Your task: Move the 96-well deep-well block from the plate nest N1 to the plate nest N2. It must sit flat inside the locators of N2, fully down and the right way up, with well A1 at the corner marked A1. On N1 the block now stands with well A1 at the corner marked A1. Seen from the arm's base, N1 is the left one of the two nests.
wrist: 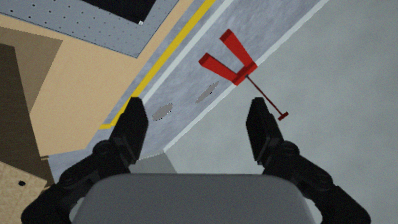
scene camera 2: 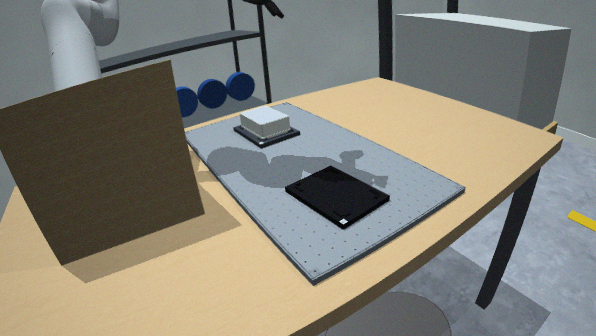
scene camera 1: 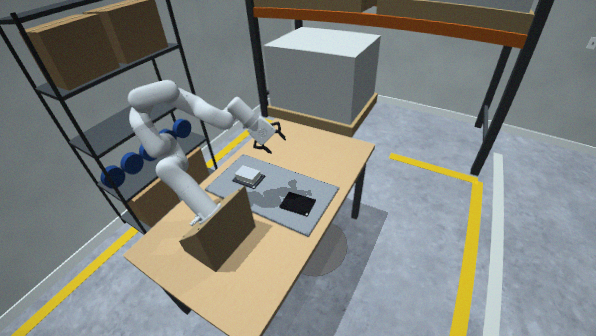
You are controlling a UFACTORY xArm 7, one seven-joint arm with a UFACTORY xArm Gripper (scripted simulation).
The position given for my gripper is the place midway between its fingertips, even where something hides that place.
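Note:
My gripper (wrist: 196,110) visible. White deep-well block (scene camera 2: 264,122) visible, but out of frame in the wrist view. Black nest N2 (scene camera 2: 323,192) visible.

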